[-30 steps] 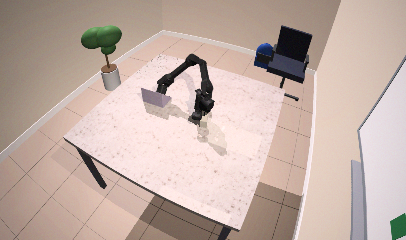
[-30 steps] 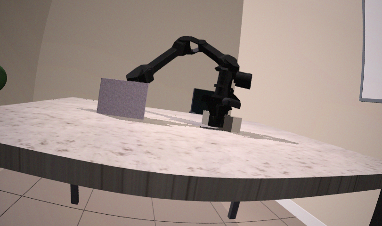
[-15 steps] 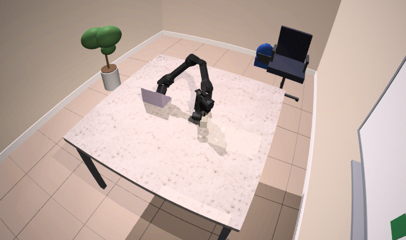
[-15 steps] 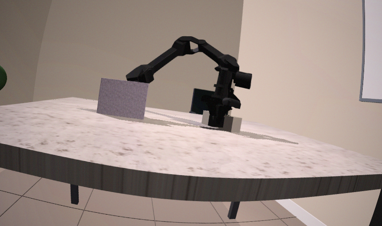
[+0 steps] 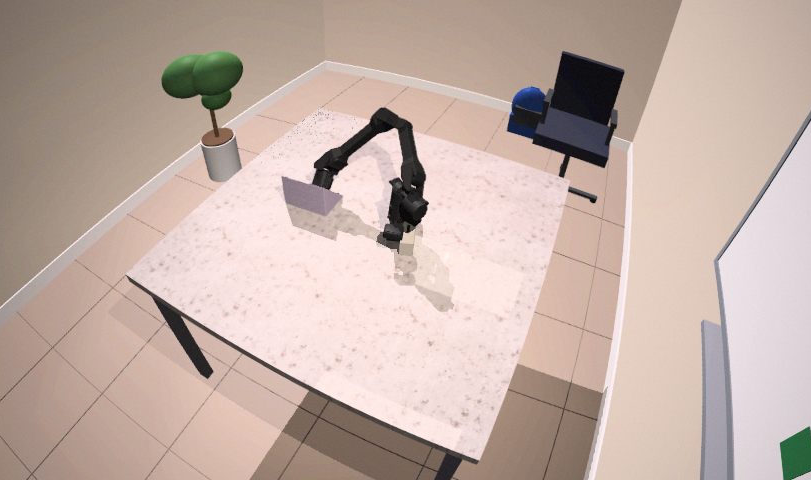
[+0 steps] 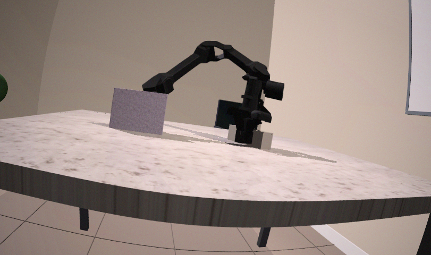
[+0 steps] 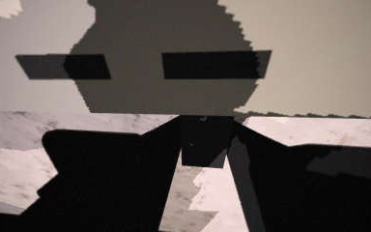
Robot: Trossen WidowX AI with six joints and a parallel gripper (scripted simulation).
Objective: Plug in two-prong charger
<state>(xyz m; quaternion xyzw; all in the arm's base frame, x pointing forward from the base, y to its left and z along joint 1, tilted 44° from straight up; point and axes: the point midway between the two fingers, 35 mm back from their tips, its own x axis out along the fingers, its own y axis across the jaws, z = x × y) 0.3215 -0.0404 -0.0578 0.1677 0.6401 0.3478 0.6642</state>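
Now: the black charger 2 cm ahead of my gripper tip and 1 cm above it.
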